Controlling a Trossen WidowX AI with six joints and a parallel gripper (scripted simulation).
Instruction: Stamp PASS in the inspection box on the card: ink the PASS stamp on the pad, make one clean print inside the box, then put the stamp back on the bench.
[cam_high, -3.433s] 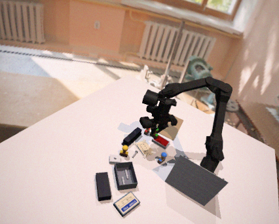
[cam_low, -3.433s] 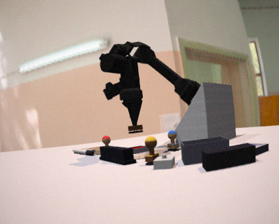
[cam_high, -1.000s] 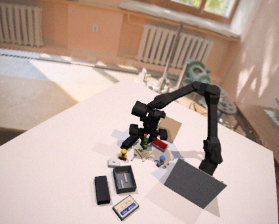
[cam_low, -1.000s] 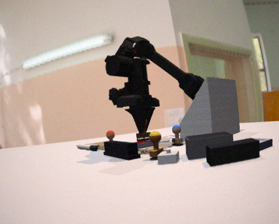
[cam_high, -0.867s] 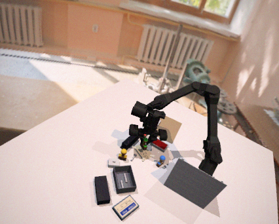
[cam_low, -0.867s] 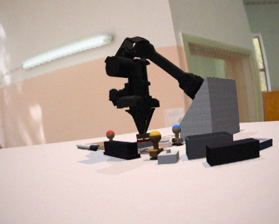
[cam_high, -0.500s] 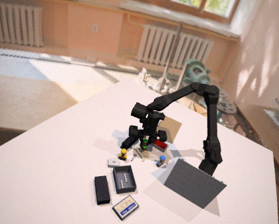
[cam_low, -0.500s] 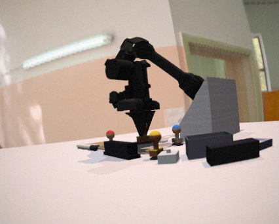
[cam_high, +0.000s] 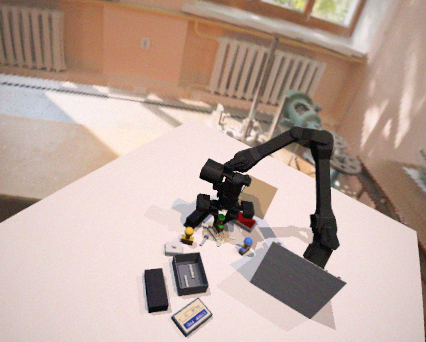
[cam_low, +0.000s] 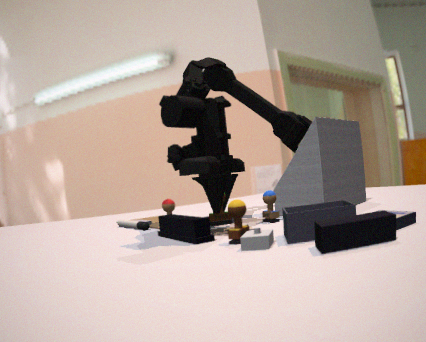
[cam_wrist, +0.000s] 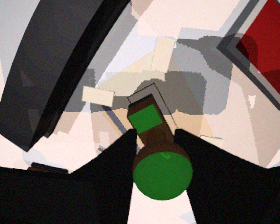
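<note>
My gripper tip is 4 cm above the cream card and 1 cm past it. The rest, counted from my gripper tip: black block 8 cm ahead, 2 cm below; then screw 7 cm to the left, 3 cm below; then green-knobbed stamp right at my gripper tip.
</note>
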